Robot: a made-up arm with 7 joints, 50 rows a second.
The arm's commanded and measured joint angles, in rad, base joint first. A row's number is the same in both.
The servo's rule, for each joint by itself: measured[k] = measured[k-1] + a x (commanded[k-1-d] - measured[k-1]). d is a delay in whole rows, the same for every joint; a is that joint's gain. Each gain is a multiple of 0.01, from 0.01 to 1. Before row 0 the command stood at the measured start. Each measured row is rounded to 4 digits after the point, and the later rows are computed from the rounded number. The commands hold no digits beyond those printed.
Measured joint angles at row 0:
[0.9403, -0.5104, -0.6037, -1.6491, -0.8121, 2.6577, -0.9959]
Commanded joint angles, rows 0 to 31:
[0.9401, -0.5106, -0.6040, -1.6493, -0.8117, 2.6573, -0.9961]
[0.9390, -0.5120, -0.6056, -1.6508, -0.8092, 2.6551, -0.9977]
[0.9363, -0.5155, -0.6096, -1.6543, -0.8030, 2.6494, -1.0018]
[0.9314, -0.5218, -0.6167, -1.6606, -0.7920, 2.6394, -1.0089]
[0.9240, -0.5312, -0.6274, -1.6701, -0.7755, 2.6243, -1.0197]
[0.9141, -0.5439, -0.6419, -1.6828, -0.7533, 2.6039, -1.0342]
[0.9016, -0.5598, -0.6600, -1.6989, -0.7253, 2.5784, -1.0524]
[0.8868, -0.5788, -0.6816, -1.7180, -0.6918, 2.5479, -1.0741]
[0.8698, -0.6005, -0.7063, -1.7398, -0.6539, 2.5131, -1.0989]
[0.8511, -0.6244, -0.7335, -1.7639, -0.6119, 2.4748, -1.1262]
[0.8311, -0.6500, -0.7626, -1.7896, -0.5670, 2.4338, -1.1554]
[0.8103, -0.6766, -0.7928, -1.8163, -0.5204, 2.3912, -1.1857]
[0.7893, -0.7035, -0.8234, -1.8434, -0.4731, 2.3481, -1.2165]
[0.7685, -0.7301, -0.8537, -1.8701, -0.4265, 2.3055, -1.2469]
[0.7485, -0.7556, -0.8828, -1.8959, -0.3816, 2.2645, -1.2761]
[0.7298, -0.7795, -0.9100, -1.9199, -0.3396, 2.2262, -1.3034]
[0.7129, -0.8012, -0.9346, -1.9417, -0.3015, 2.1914, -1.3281]
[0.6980, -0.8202, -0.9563, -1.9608, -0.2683, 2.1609, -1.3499]
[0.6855, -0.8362, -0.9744, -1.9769, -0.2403, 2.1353, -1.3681]
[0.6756, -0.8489, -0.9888, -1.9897, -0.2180, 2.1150, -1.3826]
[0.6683, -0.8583, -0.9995, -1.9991, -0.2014, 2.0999, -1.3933]
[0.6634, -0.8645, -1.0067, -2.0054, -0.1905, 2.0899, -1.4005]
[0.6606, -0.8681, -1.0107, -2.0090, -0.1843, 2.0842, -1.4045]
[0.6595, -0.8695, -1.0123, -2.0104, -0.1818, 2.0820, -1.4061]
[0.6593, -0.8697, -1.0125, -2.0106, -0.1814, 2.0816, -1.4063]
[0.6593, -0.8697, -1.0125, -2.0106, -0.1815, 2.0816, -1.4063]
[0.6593, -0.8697, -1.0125, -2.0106, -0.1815, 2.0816, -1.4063]
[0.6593, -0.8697, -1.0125, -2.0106, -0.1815, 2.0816, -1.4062]
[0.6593, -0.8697, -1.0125, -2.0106, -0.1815, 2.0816, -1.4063]
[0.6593, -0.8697, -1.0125, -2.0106, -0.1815, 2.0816, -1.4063]
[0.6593, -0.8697, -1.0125, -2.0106, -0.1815, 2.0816, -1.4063]
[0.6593, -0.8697, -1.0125, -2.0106, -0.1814, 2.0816, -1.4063]
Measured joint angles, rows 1 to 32:
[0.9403, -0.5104, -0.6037, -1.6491, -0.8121, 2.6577, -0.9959]
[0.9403, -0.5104, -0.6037, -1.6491, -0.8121, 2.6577, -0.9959]
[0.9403, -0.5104, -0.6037, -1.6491, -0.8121, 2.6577, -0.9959]
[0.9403, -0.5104, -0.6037, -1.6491, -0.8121, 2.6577, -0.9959]
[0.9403, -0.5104, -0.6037, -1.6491, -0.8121, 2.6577, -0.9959]
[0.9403, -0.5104, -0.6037, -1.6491, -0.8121, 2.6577, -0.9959]
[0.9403, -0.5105, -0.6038, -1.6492, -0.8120, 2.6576, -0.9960]
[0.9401, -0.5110, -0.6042, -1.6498, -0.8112, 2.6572, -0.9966]
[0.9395, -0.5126, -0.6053, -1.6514, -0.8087, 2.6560, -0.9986]
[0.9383, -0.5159, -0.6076, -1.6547, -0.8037, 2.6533, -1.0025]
[0.9362, -0.5214, -0.6116, -1.6602, -0.7952, 2.6487, -1.0090]
[0.9329, -0.5295, -0.6177, -1.6683, -0.7826, 2.6415, -1.0186]
[0.9282, -0.5404, -0.6262, -1.6793, -0.7654, 2.6314, -1.0314]
[0.9220, -0.5542, -0.6373, -1.6932, -0.7433, 2.6180, -1.0476]
[0.9142, -0.5709, -0.6511, -1.7100, -0.7165, 2.6012, -1.0671]
[0.9047, -0.5902, -0.6676, -1.7294, -0.6851, 2.5810, -1.0896]
[0.8937, -0.6117, -0.6866, -1.7511, -0.6497, 2.5574, -1.1146]
[0.8812, -0.6351, -0.7078, -1.7746, -0.6109, 2.5308, -1.1416]
[0.8674, -0.6597, -0.7309, -1.7994, -0.5696, 2.5016, -1.1701]
[0.8526, -0.6850, -0.7555, -1.8249, -0.5267, 2.4702, -1.1993]
[0.8370, -0.7104, -0.7810, -1.8505, -0.4832, 2.4373, -1.2285]
[0.8209, -0.7353, -0.8068, -1.8755, -0.4401, 2.4035, -1.2570]
[0.8047, -0.7590, -0.8324, -1.8993, -0.3985, 2.3696, -1.2840]
[0.7887, -0.7810, -0.8572, -1.9214, -0.3594, 2.3362, -1.3090]
[0.7732, -0.8009, -0.8806, -1.9414, -0.3237, 2.3041, -1.3315]
[0.7586, -0.8182, -0.9022, -1.9588, -0.2920, 2.2738, -1.3509]
[0.7451, -0.8326, -0.9217, -1.9733, -0.2648, 2.2460, -1.3670]
[0.7328, -0.8441, -0.9387, -1.9849, -0.2425, 2.2210, -1.3797]
[0.7220, -0.8527, -0.9531, -1.9936, -0.2250, 2.1991, -1.3891]
[0.7126, -0.8587, -0.9649, -1.9996, -0.2120, 2.1804, -1.3956]
[0.7046, -0.8627, -0.9744, -2.0036, -0.2028, 2.1646, -1.3997]
[0.6978, -0.8652, -0.9820, -2.0061, -0.1964, 2.1513, -1.4022]
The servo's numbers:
d 6
a 0.15 0.36 0.20 0.36 0.30 0.16 0.38

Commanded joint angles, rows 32 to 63:
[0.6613, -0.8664, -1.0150, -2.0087, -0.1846, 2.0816, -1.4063]
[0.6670, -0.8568, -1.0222, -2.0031, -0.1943, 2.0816, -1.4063]
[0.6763, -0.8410, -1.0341, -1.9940, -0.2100, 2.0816, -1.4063]
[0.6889, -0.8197, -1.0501, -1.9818, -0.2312, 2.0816, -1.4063]
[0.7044, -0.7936, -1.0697, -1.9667, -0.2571, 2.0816, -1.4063]
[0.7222, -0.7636, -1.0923, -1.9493, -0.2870, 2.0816, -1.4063]
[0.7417, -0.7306, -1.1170, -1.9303, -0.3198, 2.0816, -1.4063]
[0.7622, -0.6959, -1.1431, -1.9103, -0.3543, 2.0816, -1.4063]
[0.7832, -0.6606, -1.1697, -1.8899, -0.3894, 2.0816, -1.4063]
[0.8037, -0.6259, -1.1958, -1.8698, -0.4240, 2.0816, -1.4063]
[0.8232, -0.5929, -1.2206, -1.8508, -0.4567, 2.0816, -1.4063]
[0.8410, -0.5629, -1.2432, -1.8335, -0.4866, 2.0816, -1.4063]
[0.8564, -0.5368, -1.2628, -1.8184, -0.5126, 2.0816, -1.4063]
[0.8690, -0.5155, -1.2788, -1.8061, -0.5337, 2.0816, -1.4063]
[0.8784, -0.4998, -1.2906, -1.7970, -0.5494, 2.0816, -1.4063]
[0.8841, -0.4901, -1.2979, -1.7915, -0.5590, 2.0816, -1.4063]
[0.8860, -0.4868, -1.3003, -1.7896, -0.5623, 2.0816, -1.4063]
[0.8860, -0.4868, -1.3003, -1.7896, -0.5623, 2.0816, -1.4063]
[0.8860, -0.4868, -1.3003, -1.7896, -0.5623, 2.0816, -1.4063]
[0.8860, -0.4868, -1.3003, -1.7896, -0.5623, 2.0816, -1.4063]
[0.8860, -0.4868, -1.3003, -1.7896, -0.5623, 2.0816, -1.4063]
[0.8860, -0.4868, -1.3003, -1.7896, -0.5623, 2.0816, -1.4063]
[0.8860, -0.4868, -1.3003, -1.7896, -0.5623, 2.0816, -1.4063]
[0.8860, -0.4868, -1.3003, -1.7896, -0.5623, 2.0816, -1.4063]
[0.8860, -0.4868, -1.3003, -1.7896, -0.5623, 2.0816, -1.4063]
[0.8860, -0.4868, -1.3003, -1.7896, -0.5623, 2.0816, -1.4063]
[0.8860, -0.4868, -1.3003, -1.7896, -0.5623, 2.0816, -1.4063]
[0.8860, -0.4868, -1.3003, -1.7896, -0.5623, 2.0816, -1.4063]
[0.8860, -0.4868, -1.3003, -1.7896, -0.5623, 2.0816, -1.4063]
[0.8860, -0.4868, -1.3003, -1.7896, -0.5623, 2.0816, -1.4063]
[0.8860, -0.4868, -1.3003, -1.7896, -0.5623, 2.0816, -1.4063]
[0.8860, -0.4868, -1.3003, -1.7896, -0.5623, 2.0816, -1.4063]
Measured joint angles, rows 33 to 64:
[0.6920, -0.8668, -0.9881, -2.0077, -0.1919, 2.1401, -1.4038]
[0.6871, -0.8678, -0.9930, -2.0087, -0.1888, 2.1307, -1.4047]
[0.6829, -0.8685, -0.9969, -2.0094, -0.1866, 2.1228, -1.4053]
[0.6794, -0.8689, -1.0000, -2.0098, -0.1851, 2.1162, -1.4057]
[0.6764, -0.8692, -1.0025, -2.0101, -0.1840, 2.1107, -1.4059]
[0.6738, -0.8694, -1.0045, -2.0103, -0.1832, 2.1060, -1.4061]
[0.6719, -0.8683, -1.0066, -2.0097, -0.1836, 2.1021, -1.4062]
[0.6712, -0.8642, -1.0097, -2.0073, -0.1868, 2.0988, -1.4062]
[0.6720, -0.8558, -1.0146, -2.0025, -0.1938, 2.0960, -1.4062]
[0.6745, -0.8428, -1.0217, -1.9950, -0.2050, 2.0937, -1.4062]
[0.6790, -0.8251, -1.0313, -1.9848, -0.2206, 2.0918, -1.4062]
[0.6855, -0.8030, -1.0435, -1.9720, -0.2405, 2.0902, -1.4062]
[0.6939, -0.7769, -1.0582, -1.9570, -0.2643, 2.0888, -1.4062]
[0.7041, -0.7477, -1.0752, -1.9402, -0.2913, 2.0876, -1.4062]
[0.7160, -0.7163, -1.0941, -1.9221, -0.3207, 2.0866, -1.4062]
[0.7292, -0.6838, -1.1144, -1.9033, -0.3517, 2.0858, -1.4062]
[0.7433, -0.6511, -1.1356, -1.8844, -0.3832, 2.0851, -1.4062]
[0.7580, -0.6193, -1.1571, -1.8661, -0.4142, 2.0845, -1.4062]
[0.7728, -0.5896, -1.1782, -1.8489, -0.4437, 2.0840, -1.4062]
[0.7872, -0.5629, -1.1983, -1.8335, -0.4707, 2.0836, -1.4062]
[0.8009, -0.5402, -1.2168, -1.8204, -0.4943, 2.0833, -1.4062]
[0.8134, -0.5222, -1.2330, -1.8100, -0.5137, 2.0830, -1.4062]
[0.8243, -0.5095, -1.2465, -1.8027, -0.5283, 2.0828, -1.4062]
[0.8336, -0.5013, -1.2573, -1.7980, -0.5385, 2.0826, -1.4062]
[0.8415, -0.4961, -1.2659, -1.7950, -0.5456, 2.0824, -1.4062]
[0.8482, -0.4928, -1.2728, -1.7931, -0.5506, 2.0823, -1.4062]
[0.8539, -0.4906, -1.2783, -1.7918, -0.5541, 2.0822, -1.4062]
[0.8587, -0.4892, -1.2827, -1.7910, -0.5566, 2.0821, -1.4062]
[0.8628, -0.4883, -1.2862, -1.7905, -0.5583, 2.0820, -1.4062]
[0.8663, -0.4878, -1.2890, -1.7902, -0.5595, 2.0819, -1.4062]
[0.8693, -0.4874, -1.2913, -1.7900, -0.5603, 2.0819, -1.4062]
[0.8718, -0.4872, -1.2931, -1.7899, -0.5609, 2.0819, -1.4062]

